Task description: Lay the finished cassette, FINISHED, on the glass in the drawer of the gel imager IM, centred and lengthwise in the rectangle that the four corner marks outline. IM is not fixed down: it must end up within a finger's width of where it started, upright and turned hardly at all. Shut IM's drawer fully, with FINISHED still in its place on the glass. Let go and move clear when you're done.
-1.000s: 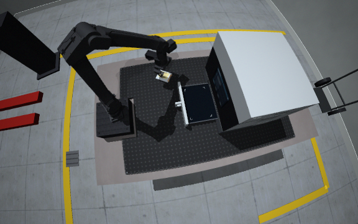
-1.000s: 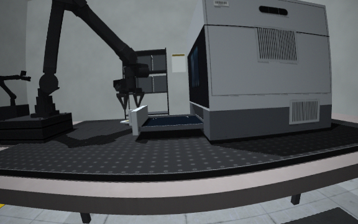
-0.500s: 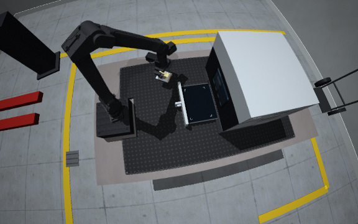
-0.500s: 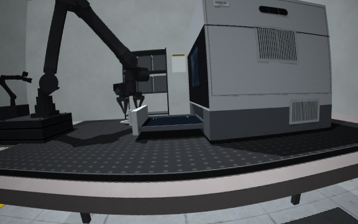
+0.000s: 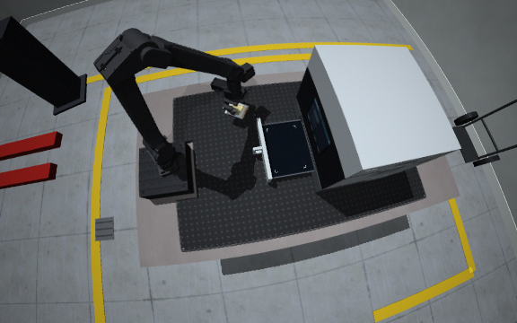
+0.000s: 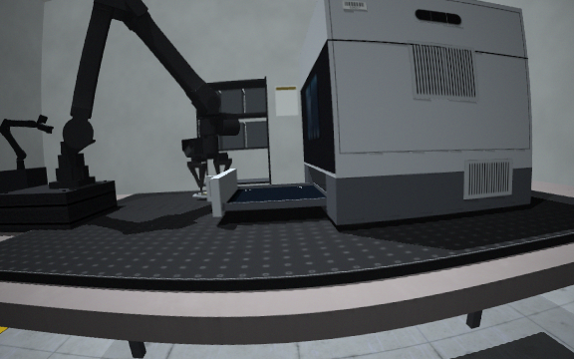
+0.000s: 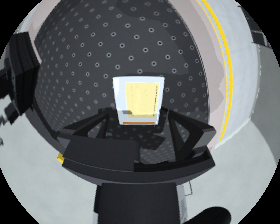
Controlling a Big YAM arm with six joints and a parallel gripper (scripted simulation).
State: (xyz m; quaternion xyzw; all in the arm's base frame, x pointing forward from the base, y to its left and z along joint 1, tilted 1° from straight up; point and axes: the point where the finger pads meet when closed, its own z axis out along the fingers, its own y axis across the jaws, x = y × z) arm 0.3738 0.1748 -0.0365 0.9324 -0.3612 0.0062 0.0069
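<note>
My hand is 10 mm short of the finished cassette and 40 mm above it. Round my hand: drawer: 150 mm ahead, 290 mm to the right, 10 mm above.
</note>
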